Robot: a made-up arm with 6 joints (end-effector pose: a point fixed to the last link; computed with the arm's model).
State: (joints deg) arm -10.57 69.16 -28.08 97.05 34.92 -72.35
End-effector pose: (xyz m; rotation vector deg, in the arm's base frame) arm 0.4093 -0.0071 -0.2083 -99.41 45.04 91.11
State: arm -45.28 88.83 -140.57 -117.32 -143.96 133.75
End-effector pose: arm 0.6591 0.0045 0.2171 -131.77 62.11 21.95
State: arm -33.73 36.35 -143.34 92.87 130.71 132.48
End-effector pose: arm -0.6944 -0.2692 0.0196 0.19 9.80 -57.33
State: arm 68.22 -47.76 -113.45 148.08 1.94 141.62
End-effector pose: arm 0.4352 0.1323 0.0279 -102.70 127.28 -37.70
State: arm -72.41 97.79 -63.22 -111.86 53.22 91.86
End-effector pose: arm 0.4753 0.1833 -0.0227 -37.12 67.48 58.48
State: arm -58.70 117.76 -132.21 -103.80 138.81 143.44
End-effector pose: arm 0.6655 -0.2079 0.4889 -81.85 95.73 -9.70
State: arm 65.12 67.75 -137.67 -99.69 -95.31 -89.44
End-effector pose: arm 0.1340 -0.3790 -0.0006 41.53 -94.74 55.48
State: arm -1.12 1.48 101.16 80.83 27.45 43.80
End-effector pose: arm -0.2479 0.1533 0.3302 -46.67 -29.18 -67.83
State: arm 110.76 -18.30 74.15 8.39 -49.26 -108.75
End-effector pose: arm 0.3232 0.1434 -0.1033 113.40 44.85 39.08
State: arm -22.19 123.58 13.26 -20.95 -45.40 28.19
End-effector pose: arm -0.1319 -0.0878 0.0466 -76.12 -37.08 -21.35
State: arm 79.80 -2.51 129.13 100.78 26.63 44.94
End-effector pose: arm 0.0868 0.4332 0.1801 53.70 16.73 167.14
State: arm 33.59 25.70 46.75 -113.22 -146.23 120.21
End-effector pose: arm -0.4613 0.4451 0.3907 -128.95 -87.49 -12.06
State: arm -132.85 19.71 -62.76 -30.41 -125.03 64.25
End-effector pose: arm -0.6053 -0.4207 0.0973 -32.15 31.35 -43.24
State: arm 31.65 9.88 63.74 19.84 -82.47 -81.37
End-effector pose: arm -0.0474 0.4107 -0.3009 76.83 120.79 97.07
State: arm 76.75 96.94 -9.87 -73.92 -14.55 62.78
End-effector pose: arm -0.0837 -0.0447 -0.0617 35.40 58.34 -102.88
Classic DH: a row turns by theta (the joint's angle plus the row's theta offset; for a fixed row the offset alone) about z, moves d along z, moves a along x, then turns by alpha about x. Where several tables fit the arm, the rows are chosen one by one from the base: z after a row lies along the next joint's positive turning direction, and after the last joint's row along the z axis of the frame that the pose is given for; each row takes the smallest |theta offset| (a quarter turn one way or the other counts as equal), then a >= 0, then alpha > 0; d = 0 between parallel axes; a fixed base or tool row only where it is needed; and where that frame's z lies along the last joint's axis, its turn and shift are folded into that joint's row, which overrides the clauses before.
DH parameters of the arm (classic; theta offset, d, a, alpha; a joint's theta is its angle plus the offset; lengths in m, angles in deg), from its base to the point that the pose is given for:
base (fixed): 0 0 0 180
joint 1: -90 -0.0501 0.0893 90
joint 2: 90 0.0467 0.095 -90
joint 3: 0 -0.1175 -0.0826 90
joint 4: -90 -0.1398 0.3051 90
joint 5: -90 0.014 0.051 -90
joint 6: 0 -0.4364 0.0614 90
tool (fixed): 0 -0.0285 0 0

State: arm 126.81 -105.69 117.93 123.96 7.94 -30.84
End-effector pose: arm 0.1480 0.3128 0.2101 -10.16 -47.07 131.84
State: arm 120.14 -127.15 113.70 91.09 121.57 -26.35
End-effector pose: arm -0.4970 -0.0333 -0.1786 -4.83 -56.53 -112.98
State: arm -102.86 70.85 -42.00 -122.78 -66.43 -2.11
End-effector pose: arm -0.2153 -0.1842 -0.0138 9.33 45.54 -9.09
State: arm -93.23 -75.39 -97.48 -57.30 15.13 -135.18
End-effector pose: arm -0.4490 -0.0761 -0.0514 31.08 36.70 12.64
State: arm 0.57 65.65 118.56 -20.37 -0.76 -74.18
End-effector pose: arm -0.2407 0.1338 0.1015 34.92 -142.02 104.49
